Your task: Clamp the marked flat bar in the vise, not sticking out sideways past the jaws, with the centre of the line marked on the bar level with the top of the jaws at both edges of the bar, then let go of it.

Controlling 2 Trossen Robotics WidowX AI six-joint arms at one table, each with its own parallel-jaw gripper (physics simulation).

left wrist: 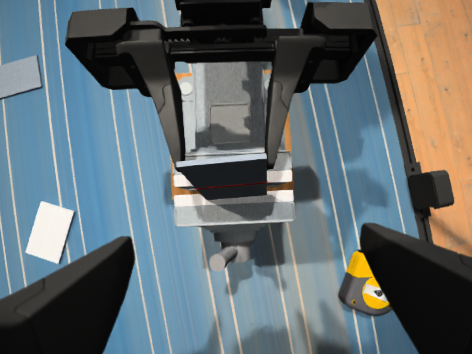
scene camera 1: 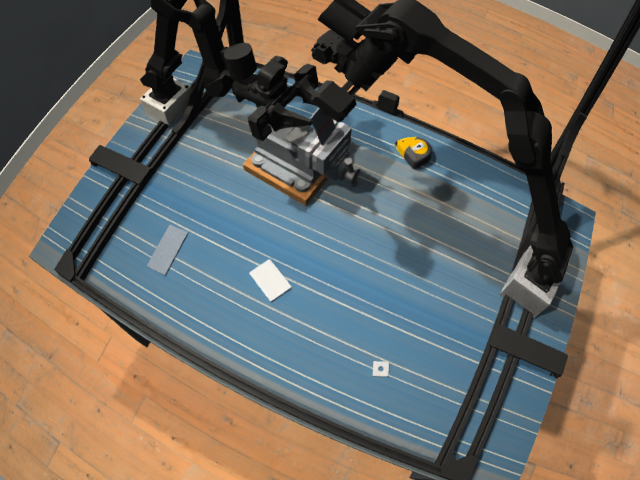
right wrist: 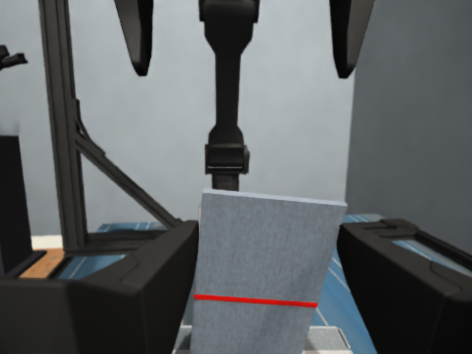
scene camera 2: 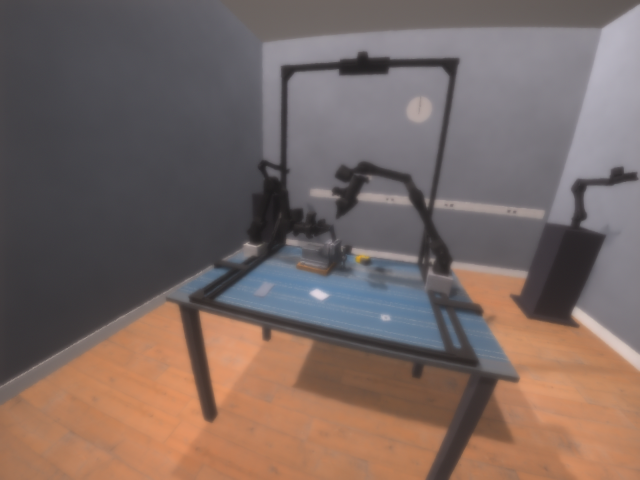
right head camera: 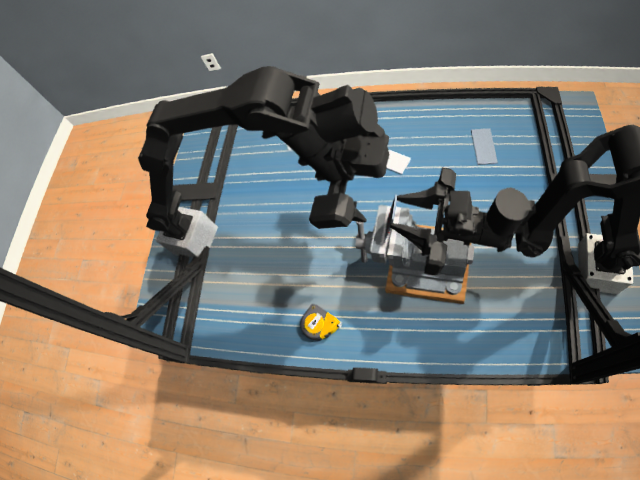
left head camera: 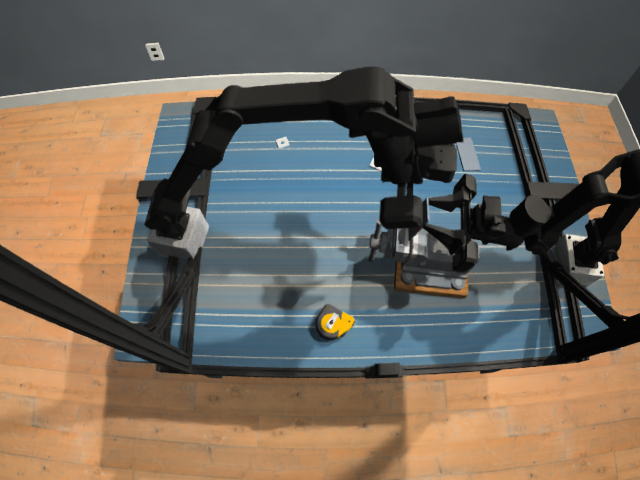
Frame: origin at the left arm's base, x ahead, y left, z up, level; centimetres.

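Seen in the pictures: left gripper, fingertip midpoint: [left wrist: 248,241] [right wrist: 243,72] [scene camera 2: 339,216] [right head camera: 368,196] [left head camera: 413,198]; right gripper, fingertip midpoint: [left wrist: 224,169] [scene camera 1: 320,114] [right wrist: 268,233] [scene camera 2: 331,228] [right head camera: 392,211] [left head camera: 424,213]; left arm's base, origin of the base link: [scene camera 1: 541,273] [scene camera 2: 440,272] [right head camera: 178,226] [left head camera: 173,224]; right arm's base, origin of the base link: [scene camera 1: 164,92] [scene camera 2: 255,243] [right head camera: 609,257] [left head camera: 585,254].
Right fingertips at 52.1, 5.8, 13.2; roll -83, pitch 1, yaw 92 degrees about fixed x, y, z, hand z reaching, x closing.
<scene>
Pixels of each thing's top centre, then the offset from my right fingertips to it, as dx, dy, dz. "spot": a spot on its surface instead.
- grey marked bar, middle of its top: [right wrist: 261,183] [left wrist: 229,176] [right head camera: 388,207] [scene camera 1: 323,108] [left head camera: 423,209] -0.6, -0.3, +1.8
- yellow tape measure, middle of its top: [left wrist: 380,288] [right head camera: 316,323] [left head camera: 333,323] [scene camera 1: 417,144] [scene camera 2: 364,256] -13.2, -19.3, -18.4
- plain grey plate, middle of its top: [left wrist: 4,80] [scene camera 1: 167,249] [right head camera: 484,145] [left head camera: 467,153] [scene camera 2: 264,289] +15.4, +33.6, -22.0
- white card, middle of its top: [left wrist: 49,232] [scene camera 1: 270,279] [right head camera: 392,160] [scene camera 2: 319,294] -6.8, +25.0, -21.8
- small white square with a hole, surface spot: [scene camera 1: 383,367] [left head camera: 281,143] spot: -35.2, +26.2, -22.0
The grey marked bar [scene camera 1: 321,127] [left wrist: 235,172] [right wrist: 265,250] stands roughly upright at the vise jaws, its red line running across it. In the right wrist view the line shows above the jaw top and slopes slightly. The vise [right head camera: 454,255] [scene camera 1: 281,147] [left wrist: 235,214] has a gap between its jaws; how deep the bar's lower end reaches is unclear. My right gripper [right head camera: 395,211] [left wrist: 224,169] [right wrist: 268,233] is shut on the bar by its side edges, above the jaws. My left gripper [left wrist: 248,241] [right wrist: 243,72] is open and empty, above the vise's handle side.
A yellow tape measure [left head camera: 334,322] [right head camera: 319,322] [scene camera 1: 413,149] lies to the side of the vise. A plain grey plate [right head camera: 484,146] [scene camera 1: 168,249], a white card [right head camera: 398,161] [scene camera 1: 269,280] and a small white square with a hole [left head camera: 282,142] [scene camera 1: 381,368] lie on the mat.
</scene>
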